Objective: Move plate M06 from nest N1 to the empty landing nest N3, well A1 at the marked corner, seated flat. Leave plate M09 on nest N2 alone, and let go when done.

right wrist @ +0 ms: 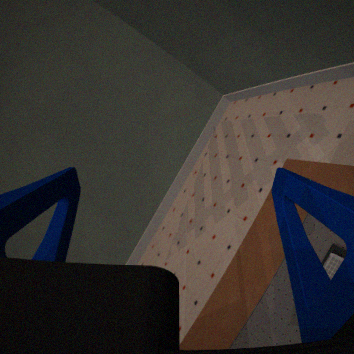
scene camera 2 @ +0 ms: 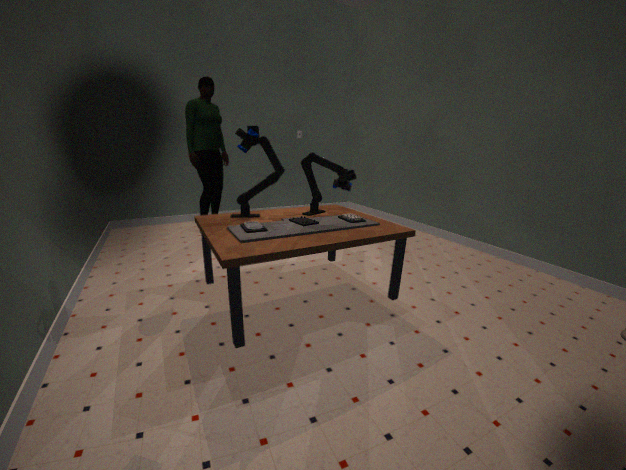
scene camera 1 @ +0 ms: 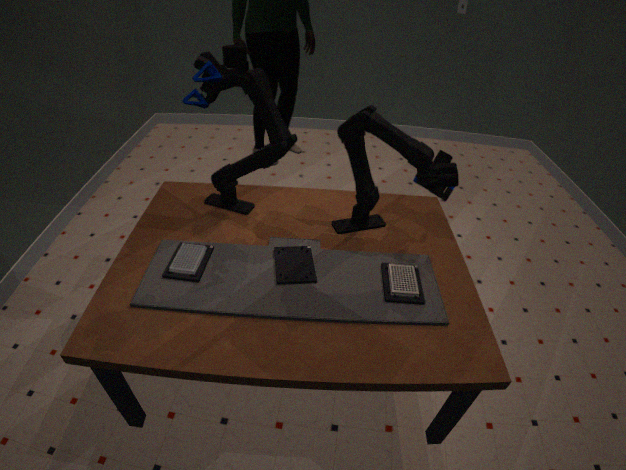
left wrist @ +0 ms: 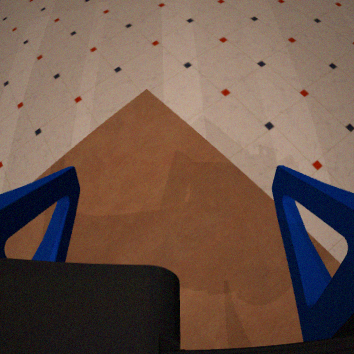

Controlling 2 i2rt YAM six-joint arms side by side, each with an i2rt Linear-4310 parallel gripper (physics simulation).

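Note:
A white plate (scene camera 1: 187, 258) (scene camera 2: 252, 225) sits on a dark nest (scene camera 1: 200, 268) at the mat's left. A white plate with a visible well grid (scene camera 1: 404, 279) (scene camera 2: 351, 217) sits on a dark nest (scene camera 1: 404, 298) at the right. The middle nest (scene camera 1: 295, 265) (scene camera 2: 303, 221) is empty. Labels and A1 marks are too small to read. My left gripper (scene camera 1: 434, 184) (scene camera 2: 342, 185) (left wrist: 175, 176) is open and empty, above the table's back right. My right gripper (scene camera 1: 188, 90) (scene camera 2: 245, 141) (right wrist: 175, 178) is open and empty, high at the back left.
The grey mat (scene camera 1: 232, 298) carries all three nests and lies on the brown table (scene camera 1: 283, 354). A person in green (scene camera 1: 273, 50) (scene camera 2: 204, 126) stands behind the table at the left. Part of a plate (right wrist: 332, 264) shows through a finger's opening in the right wrist view.

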